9 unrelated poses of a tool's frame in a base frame.
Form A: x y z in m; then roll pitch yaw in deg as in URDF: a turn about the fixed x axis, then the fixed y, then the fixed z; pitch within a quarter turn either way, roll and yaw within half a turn.
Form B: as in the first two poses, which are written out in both.
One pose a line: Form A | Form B
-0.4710 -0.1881 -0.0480 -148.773 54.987 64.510 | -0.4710 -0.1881 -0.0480 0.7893 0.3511 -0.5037 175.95
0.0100 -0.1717 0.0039 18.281 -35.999 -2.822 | 0.0100 -0.1717 0.0039 0.4204 -0.9042 0.0760 39.93
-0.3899 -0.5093 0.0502 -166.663 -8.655 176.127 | -0.3899 -0.5093 0.0502 -0.0248 -0.9932 0.1135 170.96
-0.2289 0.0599 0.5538 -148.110 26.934 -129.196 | -0.2289 0.0599 0.5538 -0.3620 0.9195 -0.1532 143.05
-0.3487 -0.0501 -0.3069 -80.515 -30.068 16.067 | -0.3487 -0.0501 -0.3069 -0.8975 -0.4306 -0.0957 82.26
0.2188 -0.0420 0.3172 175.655 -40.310 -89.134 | 0.2188 -0.0420 0.3172 0.6840 -0.6927 0.2286 149.03
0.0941 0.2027 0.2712 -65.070 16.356 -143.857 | 0.0941 0.2027 0.2712 -0.0542 0.5759 -0.8157 141.27
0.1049 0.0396 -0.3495 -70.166 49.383 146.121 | 0.1049 0.0396 -0.3495 0.4792 0.4000 -0.7813 178.50
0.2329 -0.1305 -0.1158 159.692 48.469 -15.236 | 0.2329 -0.1305 -0.1158 0.9043 -0.0475 -0.4242 167.86
